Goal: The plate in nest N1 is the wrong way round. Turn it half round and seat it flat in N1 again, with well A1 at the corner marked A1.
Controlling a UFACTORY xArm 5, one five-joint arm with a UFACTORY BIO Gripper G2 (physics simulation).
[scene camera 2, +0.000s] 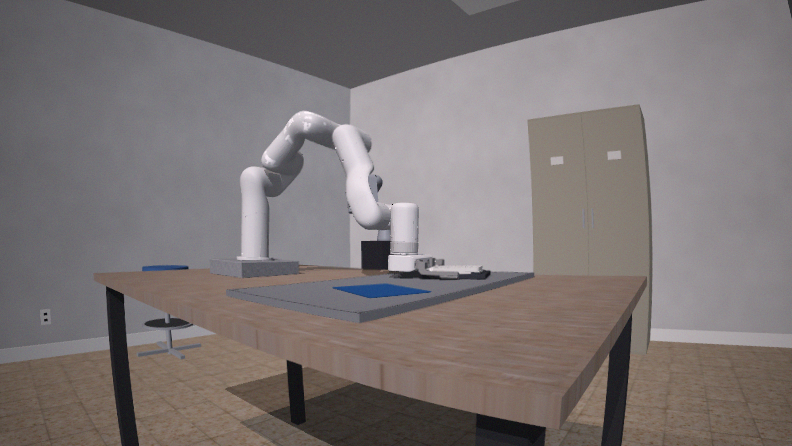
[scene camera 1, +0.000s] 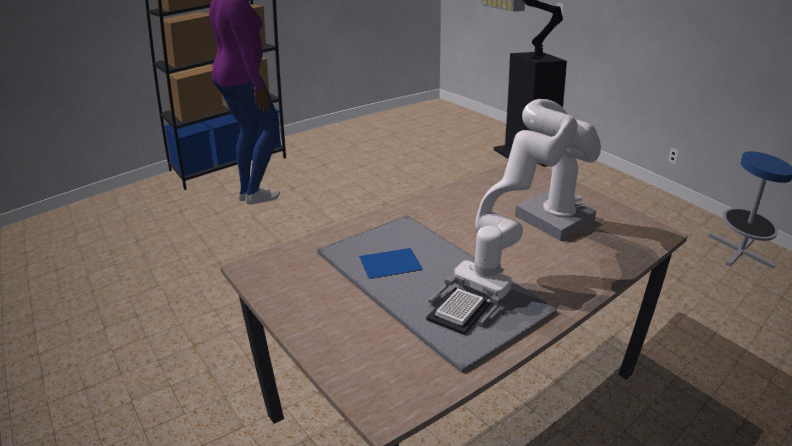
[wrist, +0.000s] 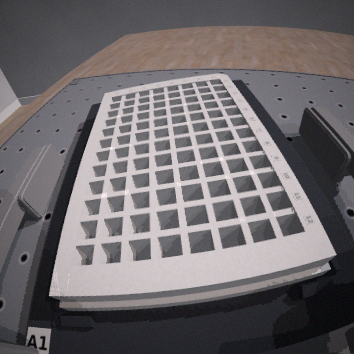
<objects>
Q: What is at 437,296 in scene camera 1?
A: My gripper.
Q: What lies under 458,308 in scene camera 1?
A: A white well plate.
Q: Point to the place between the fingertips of my gripper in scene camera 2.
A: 465,273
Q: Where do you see a white well plate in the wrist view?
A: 181,196
</objects>
